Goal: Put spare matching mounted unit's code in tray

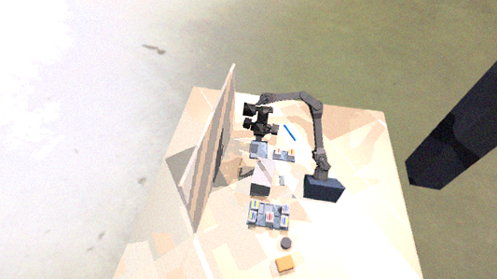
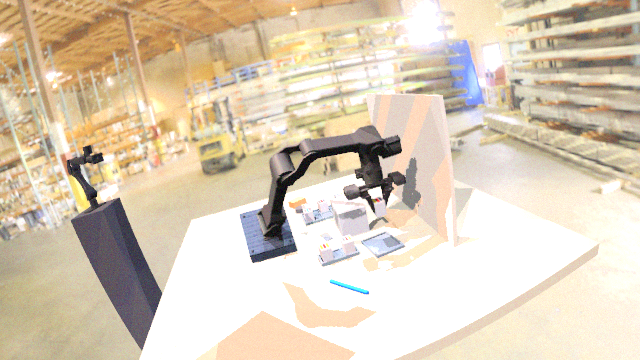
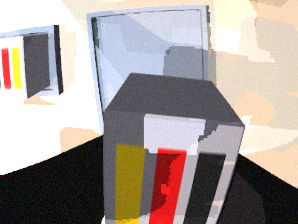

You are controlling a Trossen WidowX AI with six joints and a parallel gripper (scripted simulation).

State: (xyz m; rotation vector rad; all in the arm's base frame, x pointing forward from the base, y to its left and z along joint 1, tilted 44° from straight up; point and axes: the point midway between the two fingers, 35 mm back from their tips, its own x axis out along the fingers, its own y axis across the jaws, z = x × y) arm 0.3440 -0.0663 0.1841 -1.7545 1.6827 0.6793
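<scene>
The flat grey-blue tray is 12 cm below my gripper tip and 1 cm behind it. From my gripper tip the other things lie so: mounted unit: 21 cm to the left, 7 cm below, 6 cm behind; small rack: 15 cm behind, 12 cm below, 1 cm to the left; grey spare block: 2 cm above.
</scene>
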